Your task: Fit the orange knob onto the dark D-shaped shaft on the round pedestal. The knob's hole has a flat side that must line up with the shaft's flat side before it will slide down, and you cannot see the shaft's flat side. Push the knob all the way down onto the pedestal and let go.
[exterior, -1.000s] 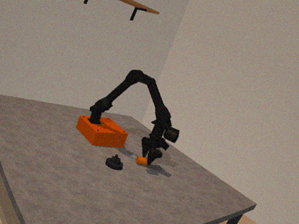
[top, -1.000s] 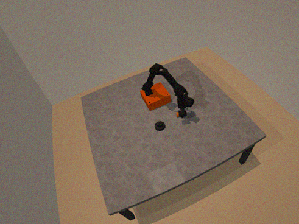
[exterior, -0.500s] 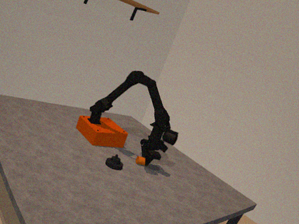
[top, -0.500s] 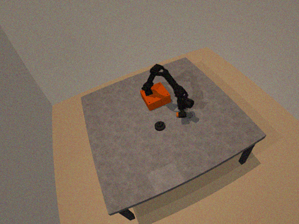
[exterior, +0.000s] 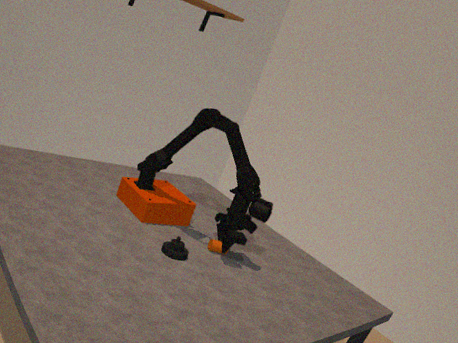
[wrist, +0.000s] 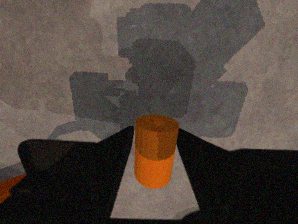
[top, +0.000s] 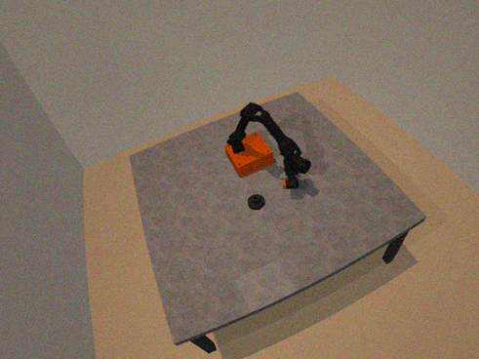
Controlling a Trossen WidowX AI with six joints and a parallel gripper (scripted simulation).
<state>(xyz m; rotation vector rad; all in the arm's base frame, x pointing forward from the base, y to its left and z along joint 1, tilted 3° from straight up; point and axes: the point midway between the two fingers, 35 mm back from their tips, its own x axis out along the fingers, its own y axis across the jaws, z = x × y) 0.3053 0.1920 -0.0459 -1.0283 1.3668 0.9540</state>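
The orange knob is 10 mm to the right of my gripper tip and 10 mm above it. Also, from my gripper tip: dark round pedestal: 40 mm ahead, 210 mm to the right, 20 mm above.
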